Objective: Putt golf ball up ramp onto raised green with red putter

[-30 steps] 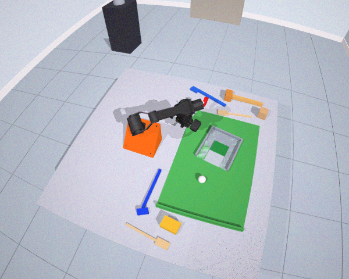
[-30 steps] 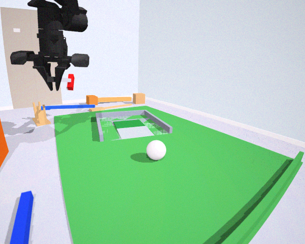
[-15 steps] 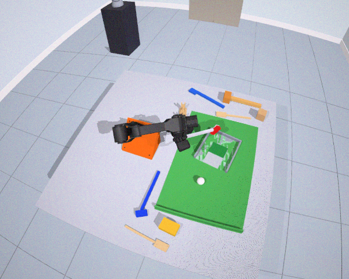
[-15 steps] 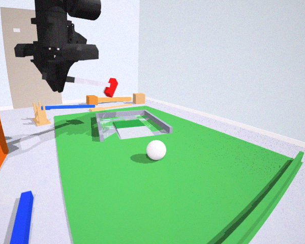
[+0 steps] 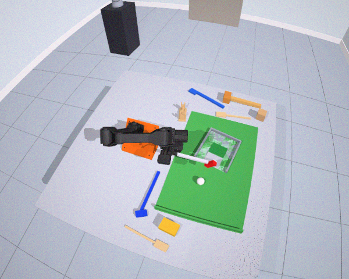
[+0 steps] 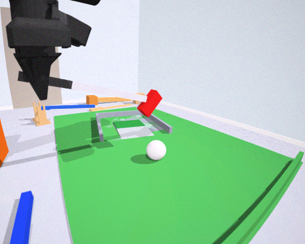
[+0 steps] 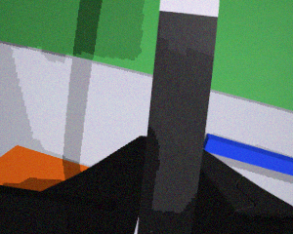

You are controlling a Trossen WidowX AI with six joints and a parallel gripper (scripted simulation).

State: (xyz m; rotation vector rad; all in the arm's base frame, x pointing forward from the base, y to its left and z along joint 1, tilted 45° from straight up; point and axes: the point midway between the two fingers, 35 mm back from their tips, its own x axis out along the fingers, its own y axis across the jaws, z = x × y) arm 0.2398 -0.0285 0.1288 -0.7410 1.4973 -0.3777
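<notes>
Now: the red putter 11 cm ahead of my gripper tip and 3 cm to the left of it. Round my gripper tip: blue putter (3 cm behind, 21 cm to the right, 13 cm below); then green mat (24 cm ahead, 12 cm to the left, 14 cm below); then white golf ball (20 cm ahead, 3 cm to the right, 12 cm below).
</notes>
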